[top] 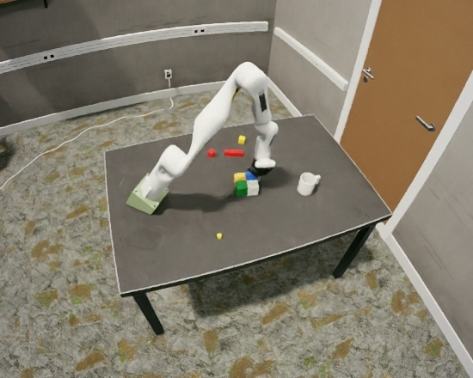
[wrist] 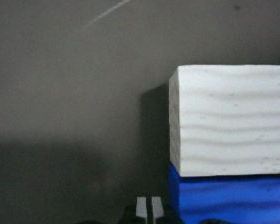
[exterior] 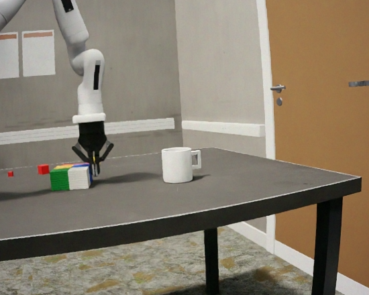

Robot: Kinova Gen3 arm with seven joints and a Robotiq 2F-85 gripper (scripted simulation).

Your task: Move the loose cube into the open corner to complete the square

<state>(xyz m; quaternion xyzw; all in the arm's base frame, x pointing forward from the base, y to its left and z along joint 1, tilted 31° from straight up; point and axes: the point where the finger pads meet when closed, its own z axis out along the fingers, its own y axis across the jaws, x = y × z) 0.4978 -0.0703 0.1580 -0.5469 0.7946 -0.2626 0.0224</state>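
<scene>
My gripper is now 4 cm past the blue cube, 2 cm to the right of it and 1 cm above it. Also, from my hand: white mug (19 cm ahead, 16 cm to the right); tiny yellow cube (33 cm behind, 19 cm to the right, 3 cm below); red bar (24 cm to the left, 2 cm below).
</scene>
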